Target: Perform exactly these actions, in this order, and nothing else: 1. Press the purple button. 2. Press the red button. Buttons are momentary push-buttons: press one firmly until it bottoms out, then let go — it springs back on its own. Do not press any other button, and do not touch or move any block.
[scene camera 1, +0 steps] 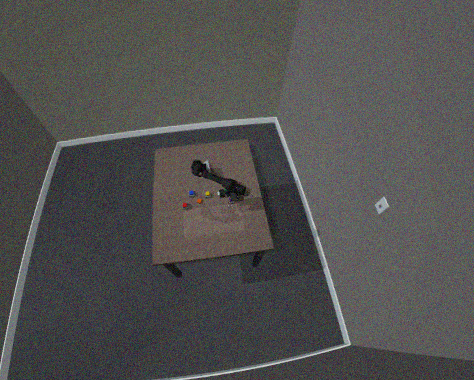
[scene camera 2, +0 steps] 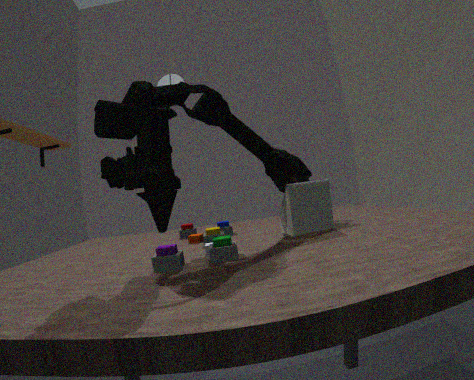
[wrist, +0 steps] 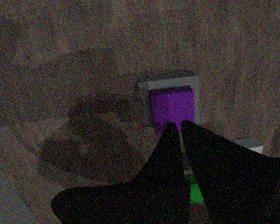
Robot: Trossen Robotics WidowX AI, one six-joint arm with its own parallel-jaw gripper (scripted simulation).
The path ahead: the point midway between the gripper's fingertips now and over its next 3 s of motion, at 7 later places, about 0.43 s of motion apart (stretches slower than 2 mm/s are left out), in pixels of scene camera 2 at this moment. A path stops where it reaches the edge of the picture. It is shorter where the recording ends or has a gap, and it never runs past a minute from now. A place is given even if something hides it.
The gripper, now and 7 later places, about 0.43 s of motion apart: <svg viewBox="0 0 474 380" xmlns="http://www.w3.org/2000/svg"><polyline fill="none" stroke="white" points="162,232 156,194 152,193 175,195 183,208 185,218 186,225 186,226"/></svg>
